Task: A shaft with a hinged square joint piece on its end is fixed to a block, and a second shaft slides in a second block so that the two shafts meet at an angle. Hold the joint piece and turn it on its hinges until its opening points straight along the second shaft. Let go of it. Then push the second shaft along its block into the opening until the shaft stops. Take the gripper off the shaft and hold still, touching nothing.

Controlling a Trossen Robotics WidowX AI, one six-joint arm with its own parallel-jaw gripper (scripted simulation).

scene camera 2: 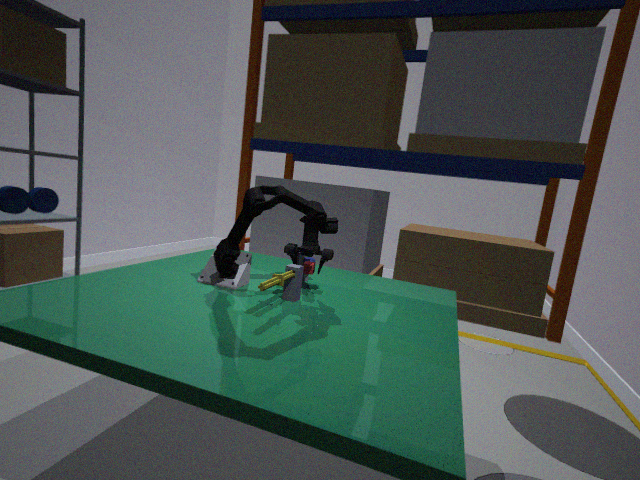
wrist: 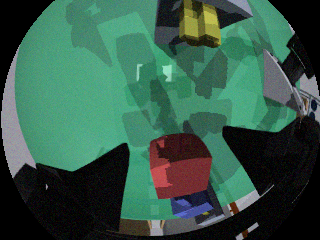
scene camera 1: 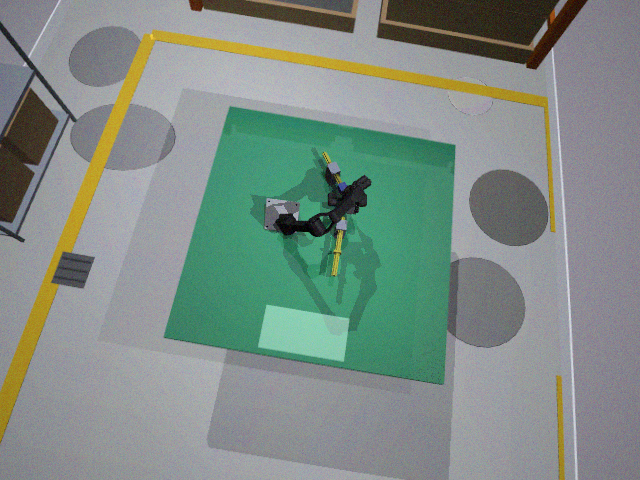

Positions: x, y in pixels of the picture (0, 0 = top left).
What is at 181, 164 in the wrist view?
A red square joint piece.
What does my gripper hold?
Nothing.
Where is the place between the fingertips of my gripper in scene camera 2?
306, 272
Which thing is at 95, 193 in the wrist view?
My gripper.
